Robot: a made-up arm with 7 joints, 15 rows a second.
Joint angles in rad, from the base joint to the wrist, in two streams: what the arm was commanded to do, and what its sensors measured. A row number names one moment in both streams.
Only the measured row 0 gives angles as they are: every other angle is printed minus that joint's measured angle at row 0.
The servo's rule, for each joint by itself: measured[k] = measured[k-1] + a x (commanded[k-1-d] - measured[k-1]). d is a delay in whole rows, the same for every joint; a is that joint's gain. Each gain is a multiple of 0.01, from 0.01 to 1. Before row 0 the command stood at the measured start. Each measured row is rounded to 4 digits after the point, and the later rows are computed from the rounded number. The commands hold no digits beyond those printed.
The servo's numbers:
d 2
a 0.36 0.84 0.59 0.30 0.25 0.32 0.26
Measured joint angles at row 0:
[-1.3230, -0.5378, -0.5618, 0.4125, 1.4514, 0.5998, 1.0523]
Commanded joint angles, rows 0 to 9:
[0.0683, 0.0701, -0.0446, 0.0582, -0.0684, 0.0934, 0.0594]
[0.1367, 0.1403, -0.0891, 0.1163, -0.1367, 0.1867, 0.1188]
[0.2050, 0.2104, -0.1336, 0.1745, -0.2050, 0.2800, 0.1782]
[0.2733, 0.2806, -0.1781, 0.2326, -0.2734, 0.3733, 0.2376]
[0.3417, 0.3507, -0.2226, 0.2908, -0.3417, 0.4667, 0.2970]
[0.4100, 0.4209, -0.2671, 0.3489, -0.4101, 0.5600, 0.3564]
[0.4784, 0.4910, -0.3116, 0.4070, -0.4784, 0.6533, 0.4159]
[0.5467, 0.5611, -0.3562, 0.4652, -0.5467, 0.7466, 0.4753]
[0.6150, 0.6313, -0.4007, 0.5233, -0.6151, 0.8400, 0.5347]
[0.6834, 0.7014, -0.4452, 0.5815, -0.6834, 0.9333, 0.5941]
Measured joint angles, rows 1 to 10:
[0.0000, 0.0000, 0.0000, 0.0000, 0.0000, 0.0000, 0.0000]
[0.0000, 0.0000, 0.0000, 0.0000, 0.0000, 0.0000, 0.0000]
[0.0246, 0.0589, -0.0263, 0.0175, -0.0171, 0.0299, 0.0154]
[0.0650, 0.1273, -0.0634, 0.0471, -0.0470, 0.0801, 0.0423]
[0.1154, 0.1971, -0.1048, 0.0853, -0.0865, 0.1441, 0.0776]
[0.1722, 0.2672, -0.1480, 0.1295, -0.1332, 0.2174, 0.1192]
[0.2332, 0.3373, -0.1920, 0.1779, -0.1853, 0.2972, 0.1654]
[0.2968, 0.4075, -0.2363, 0.2292, -0.2415, 0.3813, 0.2151]
[0.3622, 0.4776, -0.2807, 0.2825, -0.3007, 0.4683, 0.2673]
[0.4286, 0.5477, -0.3252, 0.3373, -0.3622, 0.5574, 0.3214]

